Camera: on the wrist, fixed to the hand. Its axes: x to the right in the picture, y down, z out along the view.
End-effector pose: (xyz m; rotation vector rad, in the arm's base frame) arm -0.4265 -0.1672 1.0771 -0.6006 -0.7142 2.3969
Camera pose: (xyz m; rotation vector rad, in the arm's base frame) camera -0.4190 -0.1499 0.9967 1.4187 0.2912 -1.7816
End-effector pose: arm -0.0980 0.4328 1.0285 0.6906 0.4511 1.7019
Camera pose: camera -0.1731 0.4539 1.0015 -0.2605 0.2222 -2.9231
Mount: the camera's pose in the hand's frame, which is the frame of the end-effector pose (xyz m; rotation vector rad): 0.0254 0.0335 -0.0711 -0.3714 0.4579 1.5522
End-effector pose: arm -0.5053 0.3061 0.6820 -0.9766 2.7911 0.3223
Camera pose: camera -0.5521 0.2983 0.7496 -1.0514 -2.3151 -0.5903
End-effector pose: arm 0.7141 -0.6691 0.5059 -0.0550 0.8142 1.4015
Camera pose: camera 0.6499 -0.6753 0.4543 0.0205 -0.9140 -2.9102
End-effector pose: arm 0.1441 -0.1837 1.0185 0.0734 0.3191 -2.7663
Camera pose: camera 0.1329 -0.2066 0.9399 0.5737 0.5533 -1.1114
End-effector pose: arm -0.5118 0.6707 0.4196 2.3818 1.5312 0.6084
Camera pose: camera -0.5089 0.6784 0.5018 -2.6155 0.6726 -1.4703
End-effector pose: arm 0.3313 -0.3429 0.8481 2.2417 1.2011 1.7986
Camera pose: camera 0.2905 -0.3822 0.9082 -1.6374 0.8525 -1.5779
